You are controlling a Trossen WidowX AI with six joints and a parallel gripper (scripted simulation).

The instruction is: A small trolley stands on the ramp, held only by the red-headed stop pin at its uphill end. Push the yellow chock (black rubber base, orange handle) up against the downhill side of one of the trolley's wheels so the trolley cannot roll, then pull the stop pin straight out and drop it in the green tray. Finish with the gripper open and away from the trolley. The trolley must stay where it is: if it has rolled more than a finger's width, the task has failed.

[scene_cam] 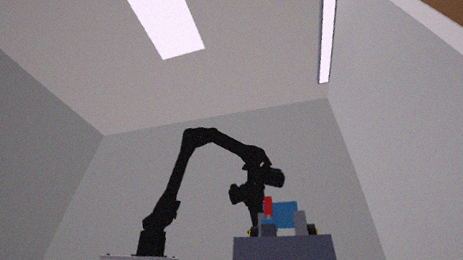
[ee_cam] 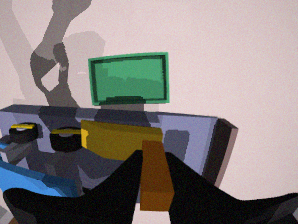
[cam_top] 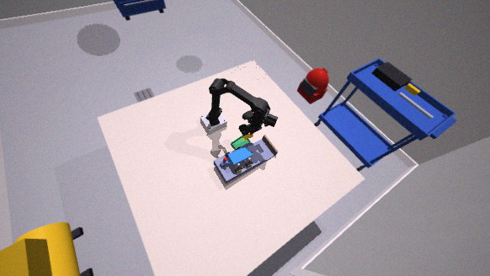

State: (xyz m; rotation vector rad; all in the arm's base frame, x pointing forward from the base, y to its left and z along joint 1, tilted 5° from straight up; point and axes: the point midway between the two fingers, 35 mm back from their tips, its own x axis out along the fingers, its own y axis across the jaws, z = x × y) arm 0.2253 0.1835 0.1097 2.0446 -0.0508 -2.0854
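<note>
The red-headed stop pin is 220 mm to the right of my gripper tip, 110 mm ahead of it and 30 mm below it. The rest, counted from my gripper tip: blue trolley (130 mm to the right, 110 mm ahead, 40 mm below); yellow chock (20 mm to the right, 10 mm below); green tray (160 mm below, 50 mm to the right, 30 mm behind).
</note>
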